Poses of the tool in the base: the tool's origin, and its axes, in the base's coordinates. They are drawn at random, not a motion.
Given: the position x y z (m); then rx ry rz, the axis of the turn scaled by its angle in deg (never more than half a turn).
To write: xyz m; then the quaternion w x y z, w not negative. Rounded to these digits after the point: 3 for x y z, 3 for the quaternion.
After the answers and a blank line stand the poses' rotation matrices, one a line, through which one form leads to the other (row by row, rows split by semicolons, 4 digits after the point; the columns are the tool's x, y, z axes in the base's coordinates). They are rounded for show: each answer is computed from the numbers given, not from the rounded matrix.
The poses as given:
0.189 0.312 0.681 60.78 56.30 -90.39
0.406 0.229 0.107 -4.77 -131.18 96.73
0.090 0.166 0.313 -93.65 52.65 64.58
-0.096 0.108 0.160 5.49 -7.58 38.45
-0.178 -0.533 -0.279 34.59 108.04 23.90
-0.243 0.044 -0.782 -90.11 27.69 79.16
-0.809 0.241 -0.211 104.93 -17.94 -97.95
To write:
0.189 0.312 0.681 0.480 0.435 0.403 -0.647
0.406 0.229 0.107 0.147 -0.029 -0.796 0.587
0.090 0.166 0.313 0.459 -0.664 0.373 0.458
-0.096 0.108 0.160 0.941 0.047 -0.065 0.329
-0.178 -0.533 -0.279 0.530 0.253 0.790 0.175
-0.243 0.044 -0.782 0.476 -0.644 0.198 0.565
-0.809 0.241 -0.211 0.304 0.691 -0.118 -0.645

-0.1608 0.9712 -0.1756; -0.2707 -0.2145 -0.9385; -0.9491 -0.1034 0.2974
-0.9549 -0.1268 -0.2684; 0.2189 0.3098 -0.9253; 0.2005 -0.9423 -0.2680
0.3025 -0.9156 -0.2650; -0.0752 -0.3001 0.9509; -0.9502 -0.2678 -0.1596
0.7752 -0.6251 -0.0911; 0.6129 0.7792 -0.1310; 0.1529 0.0457 0.9872
-0.3094 0.2142 0.9265; 0.5850 0.8110 0.0078; -0.7497 0.5445 -0.3762
0.2824 -0.7933 -0.5393; 0.2841 -0.4678 0.8369; -0.9162 -0.3896 0.0933
0.1396 0.2283 -0.9635; -0.5550 -0.7878 -0.2671; -0.8201 0.5720 0.0167

